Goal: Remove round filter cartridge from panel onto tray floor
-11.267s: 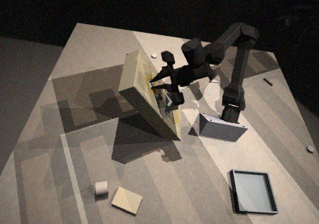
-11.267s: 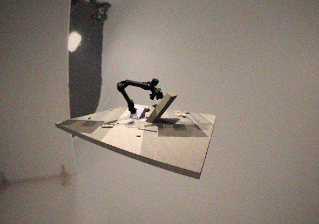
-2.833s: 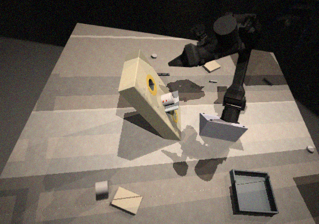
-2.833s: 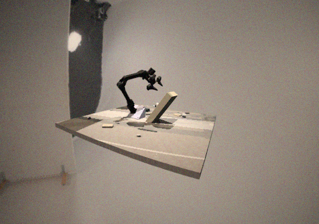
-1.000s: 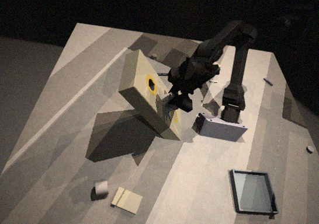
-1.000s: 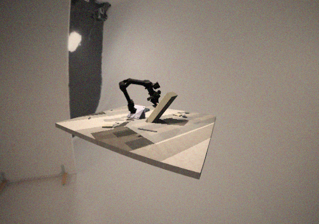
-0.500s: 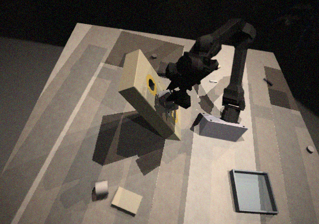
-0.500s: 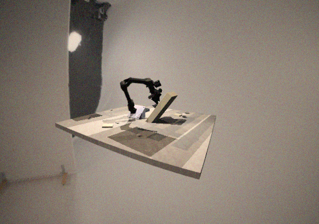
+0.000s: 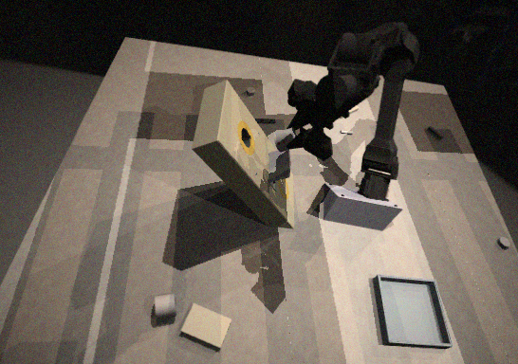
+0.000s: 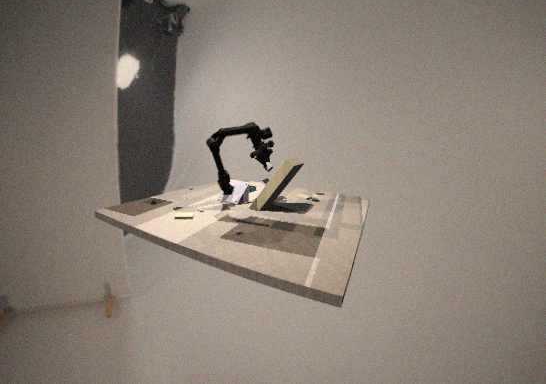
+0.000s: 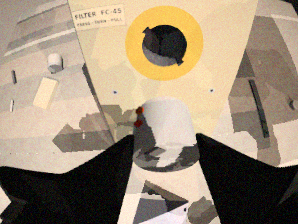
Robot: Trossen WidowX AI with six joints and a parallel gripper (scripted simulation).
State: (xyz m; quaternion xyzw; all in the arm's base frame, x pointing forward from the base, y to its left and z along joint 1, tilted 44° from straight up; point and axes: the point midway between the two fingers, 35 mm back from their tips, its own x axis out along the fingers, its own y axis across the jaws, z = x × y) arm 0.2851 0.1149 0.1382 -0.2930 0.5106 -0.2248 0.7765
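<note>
Now: gripper tip 33 cm past the blue-grey tray, 30 cm to the right of it and 24 cm above it. Also, from my gripper tip: cream service panel 10 cm below, 6 cm ahead, 1 cm to the right; pale round filter cartridge right at my gripper tip.
</note>
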